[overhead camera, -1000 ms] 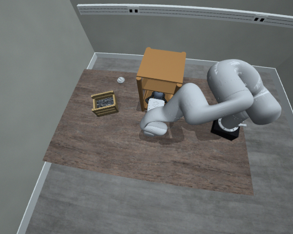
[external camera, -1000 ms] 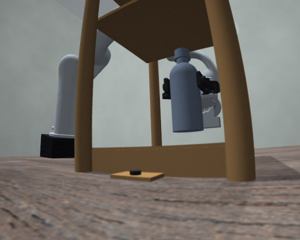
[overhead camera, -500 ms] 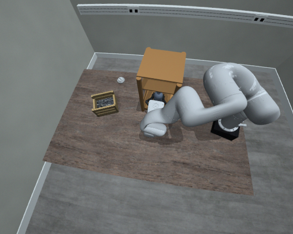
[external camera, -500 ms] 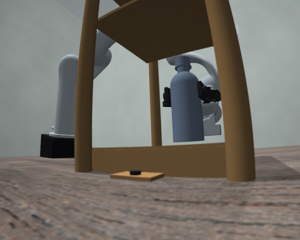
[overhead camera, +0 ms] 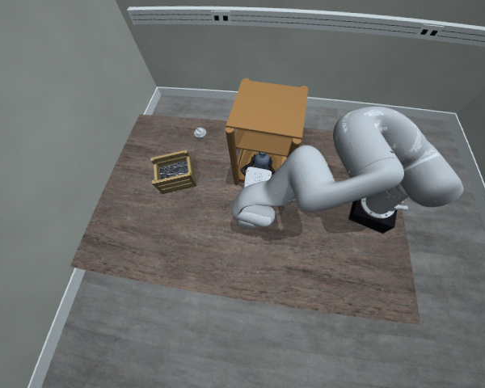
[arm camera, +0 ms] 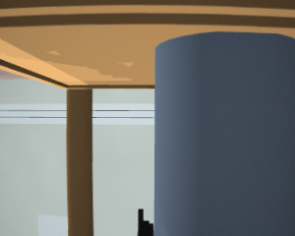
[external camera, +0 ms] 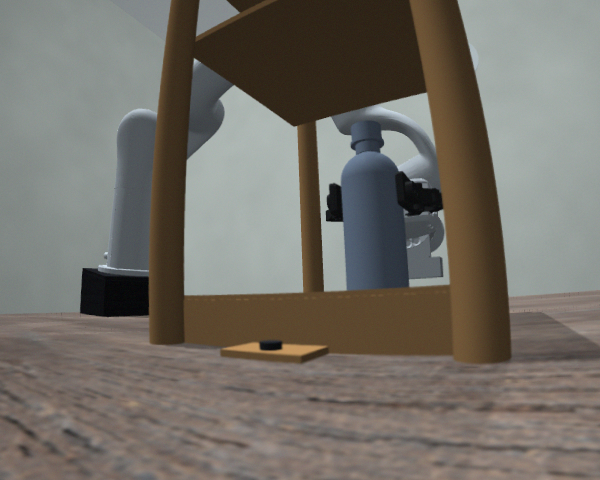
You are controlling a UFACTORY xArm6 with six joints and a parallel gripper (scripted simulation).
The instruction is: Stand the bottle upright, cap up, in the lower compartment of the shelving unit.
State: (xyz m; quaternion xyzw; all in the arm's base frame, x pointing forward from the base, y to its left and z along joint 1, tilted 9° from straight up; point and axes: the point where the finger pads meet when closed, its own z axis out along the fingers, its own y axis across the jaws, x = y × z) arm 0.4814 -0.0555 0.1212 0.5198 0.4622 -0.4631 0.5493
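The bottle lies 1 cm above my hand. The rest, counted from my hand: shelving unit (6 cm above, 5 cm to the right); white ball (37 cm ahead, 17 cm to the right, 11 cm below).
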